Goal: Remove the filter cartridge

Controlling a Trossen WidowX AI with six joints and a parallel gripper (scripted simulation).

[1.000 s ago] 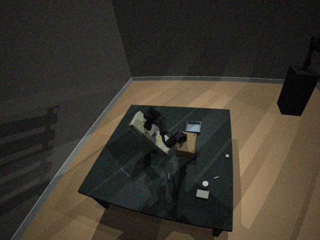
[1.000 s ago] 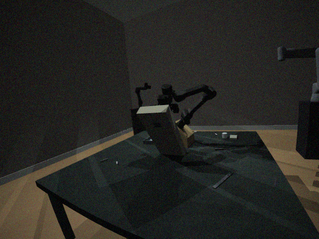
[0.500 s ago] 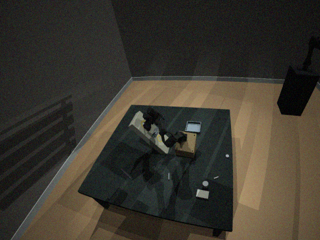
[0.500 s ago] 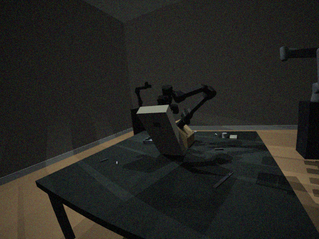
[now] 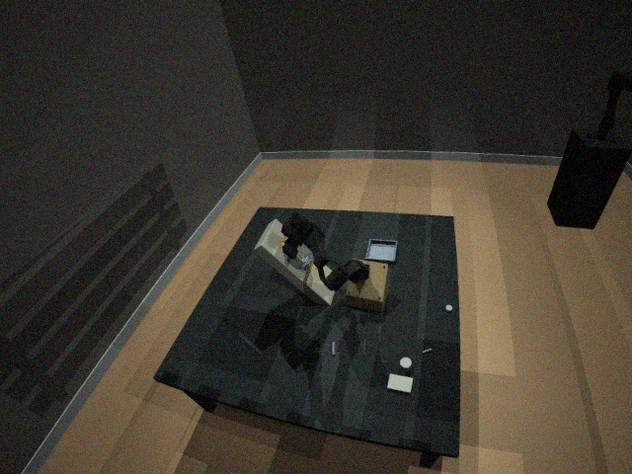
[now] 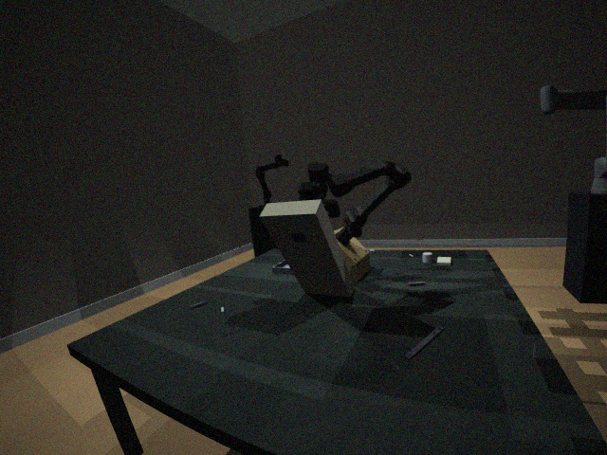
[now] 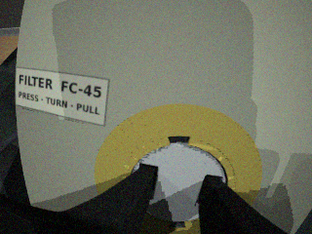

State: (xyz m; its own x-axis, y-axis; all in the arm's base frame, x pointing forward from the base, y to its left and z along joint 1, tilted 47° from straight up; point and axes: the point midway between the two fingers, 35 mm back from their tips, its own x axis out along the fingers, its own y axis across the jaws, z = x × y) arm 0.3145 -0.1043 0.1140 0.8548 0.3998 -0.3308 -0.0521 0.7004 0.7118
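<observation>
Right now my gripper tip is 10 mm short of the round grey filter cartridge and 10 mm above it. From my gripper tip the other things lie so: grey tray 390 mm behind, 300 mm to the right, 270 mm below.
</observation>
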